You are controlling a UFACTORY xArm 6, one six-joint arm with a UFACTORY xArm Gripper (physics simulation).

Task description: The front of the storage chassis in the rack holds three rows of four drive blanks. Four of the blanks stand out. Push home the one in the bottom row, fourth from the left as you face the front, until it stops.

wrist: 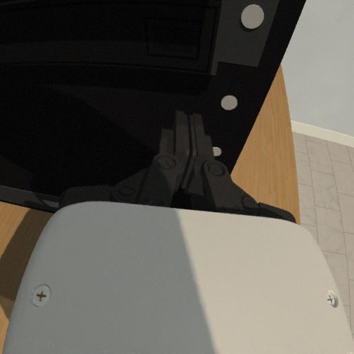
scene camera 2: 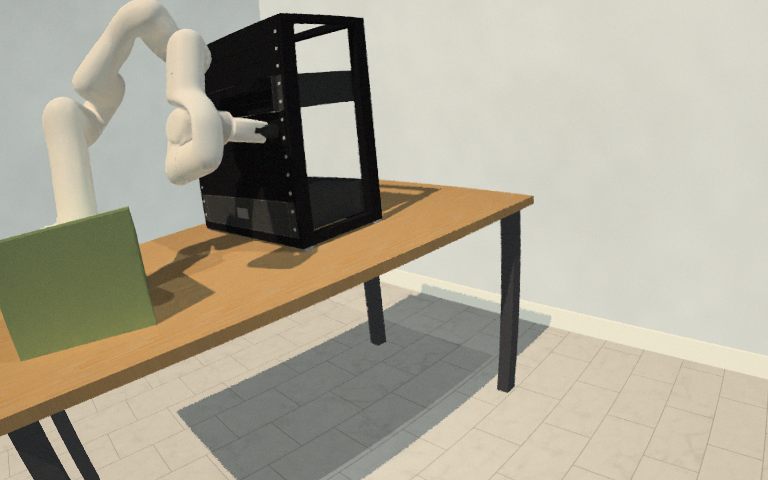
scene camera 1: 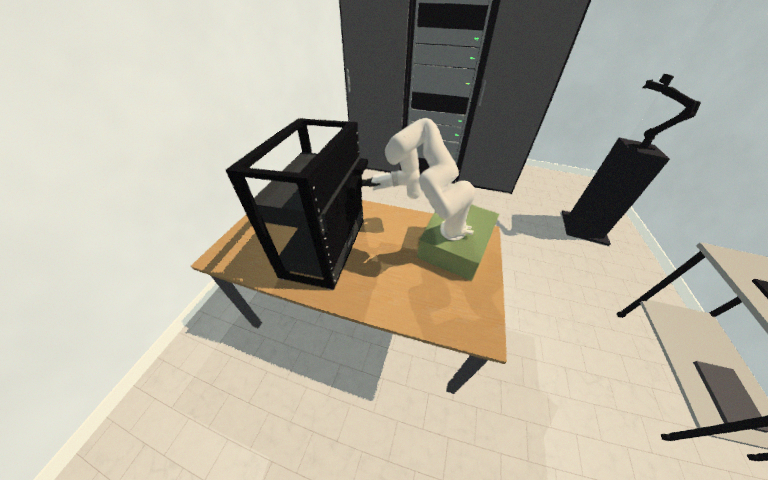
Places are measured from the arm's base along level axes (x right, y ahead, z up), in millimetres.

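Pixels of known places: gripper, fingertip midpoint: (scene camera 2: 276, 131); arm's base, link origin: (scene camera 2: 81, 235) (scene camera 1: 453, 229).
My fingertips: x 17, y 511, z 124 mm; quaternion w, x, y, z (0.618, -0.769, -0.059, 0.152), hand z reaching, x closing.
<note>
Ahead of a thing's pixels: the offset from my fingertips to its top centre. "spot": to the spot under its first point. Level surfaces: height alone.
The storage chassis @(spot: dx -94, dy -38, dz +99 mm) (scene camera 2: 243, 97) (wrist: 100, 49) is a dark band across the front of the black rack @(dx -229, dy +105, dz +291 mm) (scene camera 1: 239, 170) (scene camera 2: 370, 130). Its face is very dark, so the separate drive blanks and how far they stand out cannot be told. In the wrist view a faint square outline (wrist: 174, 38) shows near the right end of its lower part; whether it belongs to the fourth bottom blank is unclear. My gripper (scene camera 1: 365, 182) (scene camera 2: 275, 130) (wrist: 182, 130) is shut and empty. Its fingertips are near the rack's front, in the wrist view below the chassis and left of the right post; contact cannot be told.
The rack stands on a wooden table @(dz -295 mm) (scene camera 1: 390, 308) (scene camera 2: 453, 206). The arm is on a green block (scene camera 1: 447, 260) (scene camera 2: 79, 283). Pale screw heads (wrist: 229, 102) line the rack's right post. A lower panel @(dx -206, dy -28, dz -174 mm) (scene camera 2: 266, 217) spans the rack's foot. Dark cabinets (scene camera 1: 376, 73) stand behind.
</note>
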